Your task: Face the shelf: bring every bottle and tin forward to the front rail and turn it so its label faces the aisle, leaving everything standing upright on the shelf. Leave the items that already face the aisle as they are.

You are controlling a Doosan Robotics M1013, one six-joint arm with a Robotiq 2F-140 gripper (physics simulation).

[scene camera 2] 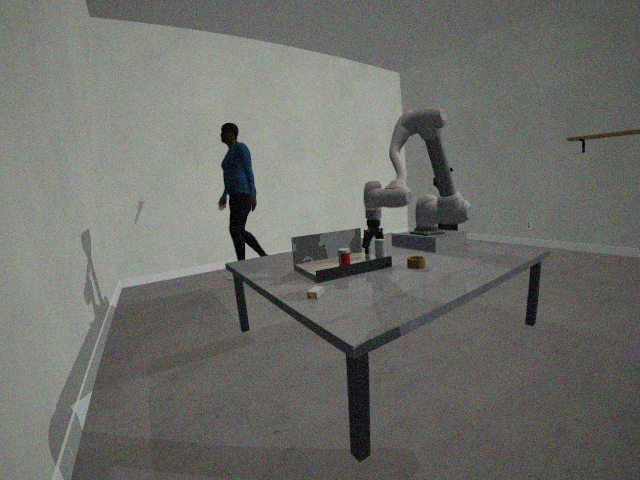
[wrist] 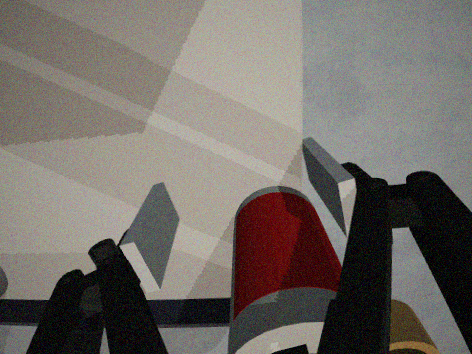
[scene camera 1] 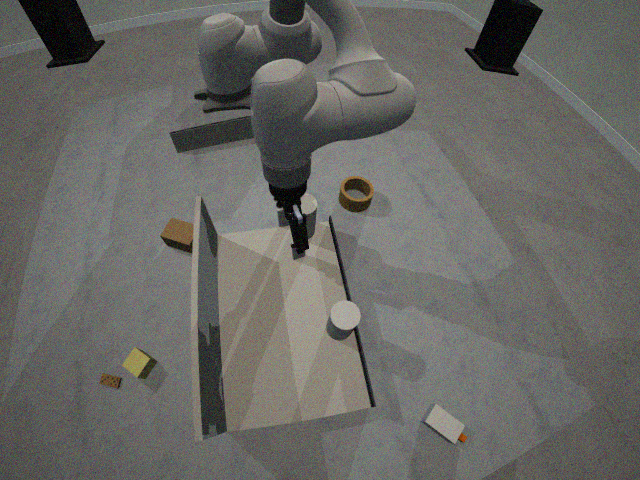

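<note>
The shelf is a low beige tray with a tall back panel and a dark front rail. A short tin stands upright at the rail, its red label facing the aisle. A taller pale can stands upright near the shelf's far end; its red label shows in the wrist view, on the side toward the back panel, and its aisle side looks plain. My gripper is open, low around the tall can, with a wider gap at the left finger.
An orange ring lies beyond the rail. A white box with an orange end lies on the aisle side. Behind the back panel are a brown block, a yellow cube and a small perforated brick.
</note>
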